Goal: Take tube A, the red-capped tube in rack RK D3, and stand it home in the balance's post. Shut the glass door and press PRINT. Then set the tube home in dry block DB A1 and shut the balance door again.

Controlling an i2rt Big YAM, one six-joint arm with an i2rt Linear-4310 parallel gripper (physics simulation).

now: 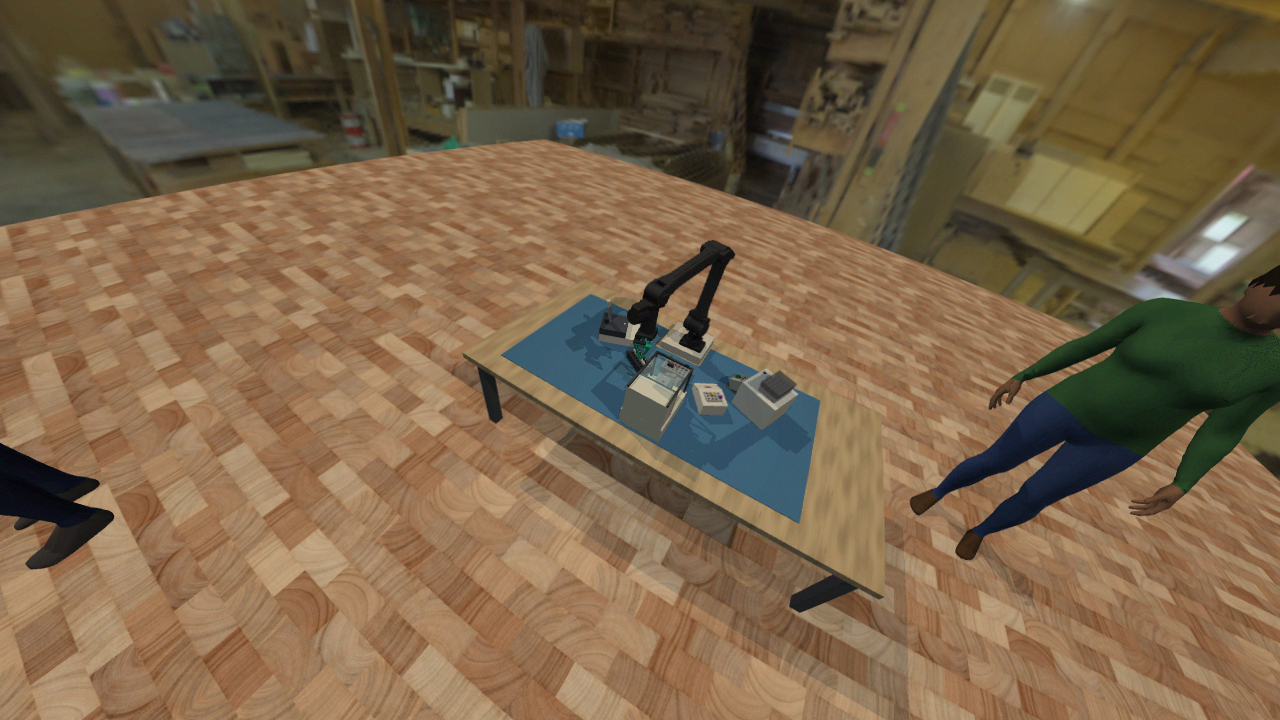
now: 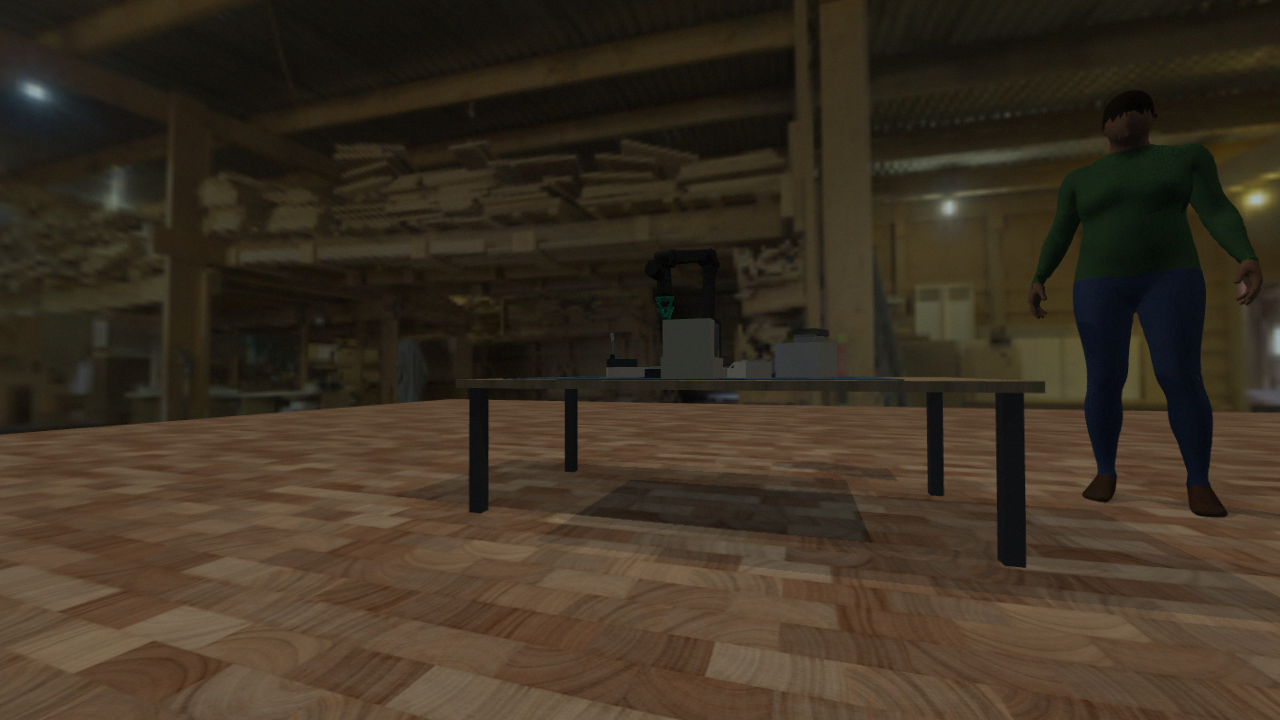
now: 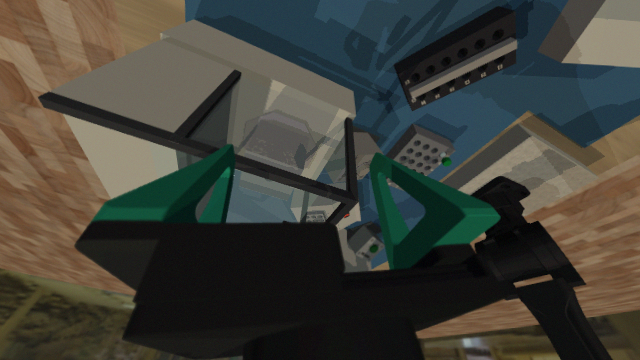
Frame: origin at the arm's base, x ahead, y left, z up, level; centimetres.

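Where they show: gripper, between the fingertips: (image 1: 642,353) (image 3: 307,156); arm's base, origin of its link: (image 1: 692,344) (image 3: 487,198).
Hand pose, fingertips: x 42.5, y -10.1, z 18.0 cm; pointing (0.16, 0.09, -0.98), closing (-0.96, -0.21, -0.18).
Things, the pixels of their top centre, and the offset from my fingertips. "*": a spot on its surface instead.
- balance, centre of its top: (image 3: 256,231) (image 2: 695,318) (image 1: 667,367) dx +1.6, dy +11.7, dz +0.4 cm
- green cap, centre of its top: (image 3: 447,163) dx -25.5, dy +5.3, dz -16.4 cm
- keypad unit, centre of its top: (image 1: 712,393) dx -11.0, dy +30.6, dz -13.1 cm
- grey box with a dark top, centre of its top: (image 2: 795,330) (image 1: 768,372) dx -26.4, dy +47.5, dz -2.9 cm
- dark-topped device, a spot on its surface: (image 1: 616,327) * dx -24.2, dy -24.8, dz -13.8 cm
- small block with a green spot, a spot on its surface: (image 3: 367,243) * dx -28.4, dy +36.1, dz -15.7 cm
My gripper (image 1: 640,351) (image 2: 665,315) (image 3: 307,156) is open and empty, its green fingers apart above the balance (image 1: 651,400) (image 2: 688,347) (image 3: 135,75). The balance has a pale body and a glass chamber with black rails; a pale polygonal shape shows through the glass. I cannot tell whether its door is shut. A grey block with a grid of holes (image 3: 414,143) stands beside it, partly behind the right finger, with a green cap (image 3: 446,161) at its edge. A black block with two rows of holes (image 3: 450,62) lies farther off. Tube A's red cap cannot be made out.
A keypad unit (image 1: 710,397) and a grey box with a dark top (image 1: 763,399) stand right of the balance. A dark-topped device (image 1: 616,327) stands on the left. A small block with a green spot (image 3: 367,243) shows between the fingers. The arm base (image 1: 687,345) is behind.
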